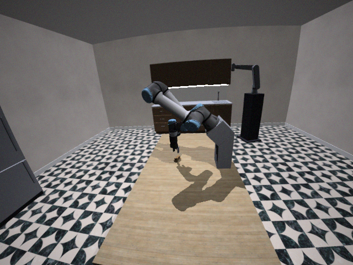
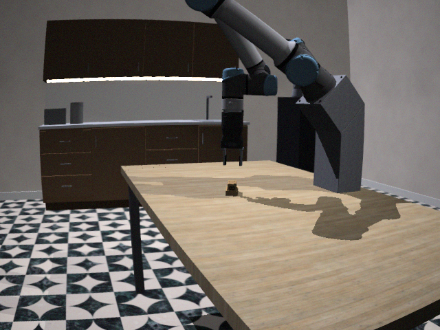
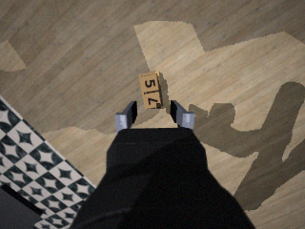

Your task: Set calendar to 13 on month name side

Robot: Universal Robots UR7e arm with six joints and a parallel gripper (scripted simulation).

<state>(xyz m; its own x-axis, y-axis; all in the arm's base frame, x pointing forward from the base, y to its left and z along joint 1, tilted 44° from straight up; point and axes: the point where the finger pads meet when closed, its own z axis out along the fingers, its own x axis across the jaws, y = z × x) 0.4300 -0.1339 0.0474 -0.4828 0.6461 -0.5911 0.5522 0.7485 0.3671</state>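
The wooden tray is 1 cm behind my hand, 1 cm to the right of it and 11 cm below it.
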